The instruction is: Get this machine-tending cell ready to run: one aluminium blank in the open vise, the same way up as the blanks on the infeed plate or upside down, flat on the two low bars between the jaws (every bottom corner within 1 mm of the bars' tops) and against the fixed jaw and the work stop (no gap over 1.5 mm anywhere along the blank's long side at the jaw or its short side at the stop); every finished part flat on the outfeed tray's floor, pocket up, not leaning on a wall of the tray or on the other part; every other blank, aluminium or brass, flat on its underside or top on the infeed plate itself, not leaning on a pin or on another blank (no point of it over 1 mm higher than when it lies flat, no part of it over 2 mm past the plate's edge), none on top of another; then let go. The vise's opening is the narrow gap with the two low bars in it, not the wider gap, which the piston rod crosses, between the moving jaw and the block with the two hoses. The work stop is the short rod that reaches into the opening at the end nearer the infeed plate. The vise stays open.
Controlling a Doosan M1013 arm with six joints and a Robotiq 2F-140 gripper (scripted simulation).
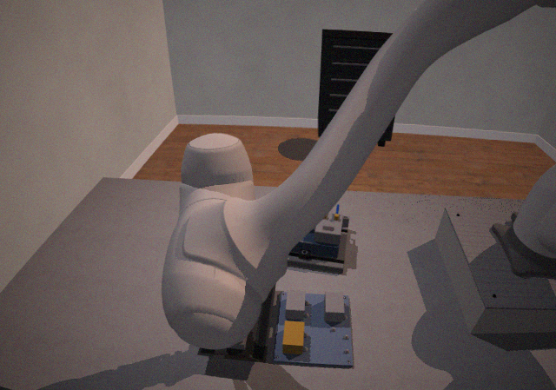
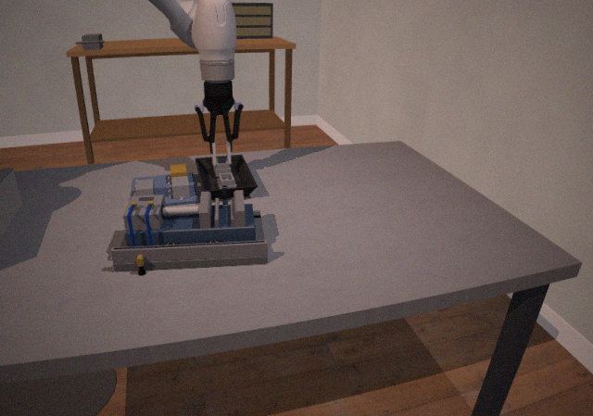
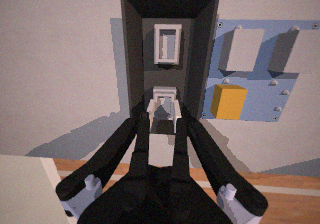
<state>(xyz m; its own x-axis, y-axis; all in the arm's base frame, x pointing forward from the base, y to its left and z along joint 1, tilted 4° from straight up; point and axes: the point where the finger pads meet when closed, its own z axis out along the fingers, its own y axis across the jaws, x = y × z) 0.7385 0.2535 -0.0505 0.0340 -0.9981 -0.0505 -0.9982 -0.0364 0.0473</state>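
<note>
Right now my hand is 120 mm past the brass blank, 10 mm to the left of it and 50 mm above it. Round my hand: blue vise 100 mm behind, 340 mm to the right, 40 mm below; then aluminium blank 120 mm behind, 100 mm to the right, 50 mm below; then infeed plate 160 mm behind, 60 mm to the right, 70 mm below.
</note>
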